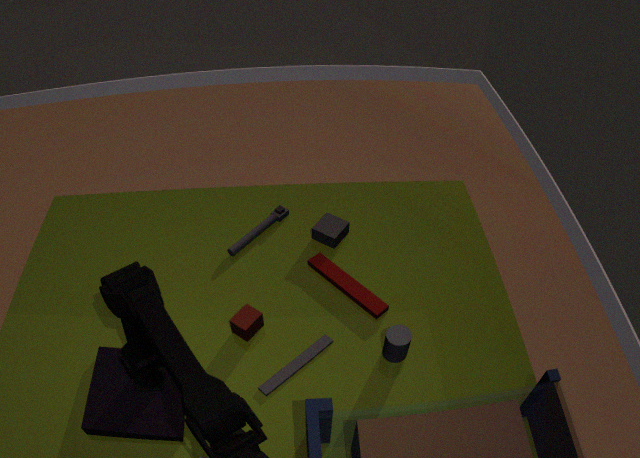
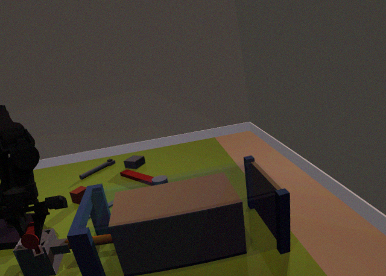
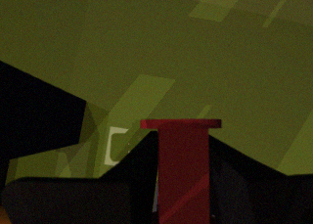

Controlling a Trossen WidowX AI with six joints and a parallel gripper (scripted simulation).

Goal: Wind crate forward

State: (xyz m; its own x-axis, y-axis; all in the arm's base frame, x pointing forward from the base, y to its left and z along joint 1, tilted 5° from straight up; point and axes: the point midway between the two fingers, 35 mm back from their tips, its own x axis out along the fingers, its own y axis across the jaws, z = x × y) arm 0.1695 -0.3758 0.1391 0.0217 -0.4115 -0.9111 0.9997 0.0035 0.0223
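Now: the red crank grip 2 cm to the left of my gripper tip. The rest, counted from my gripper tip: winch handle 5 cm to the left, 3 cm below, 1 cm behind; blue steel frame 12 cm ahead, 9 cm to the left, 3 cm below; grey winch 10 cm to the left, 10 cm below, 5 cm behind.
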